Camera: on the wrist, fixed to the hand. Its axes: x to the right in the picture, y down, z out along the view.
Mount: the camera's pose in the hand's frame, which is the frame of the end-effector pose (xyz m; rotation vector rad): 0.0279 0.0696 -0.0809 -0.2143 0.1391 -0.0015
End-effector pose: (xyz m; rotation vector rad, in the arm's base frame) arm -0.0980 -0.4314 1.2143 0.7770 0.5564 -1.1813
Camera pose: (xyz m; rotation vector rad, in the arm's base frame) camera -0.0223 -0.3725 1.1598 0.6777 0.7855 -1.0539
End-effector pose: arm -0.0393 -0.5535 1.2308 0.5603 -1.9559 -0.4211
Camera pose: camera 0.0094 -0.5150 1.3220 0.4411 -1.7517 -0.5699
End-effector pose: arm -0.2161 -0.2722 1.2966 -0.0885 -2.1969 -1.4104
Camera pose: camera -0.1858 -0.3165 1.3930 -0.0624 -1.9298 -1.5994
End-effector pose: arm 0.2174 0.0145 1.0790 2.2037 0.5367 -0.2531
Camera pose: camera 0.2741 0.0462 1.1682 2.0215 0.6124 -0.0402
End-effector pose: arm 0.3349 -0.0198 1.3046 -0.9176 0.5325 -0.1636
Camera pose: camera 0.3120 -0.0451 1.1997 -1.1206 0.6877 -0.1748
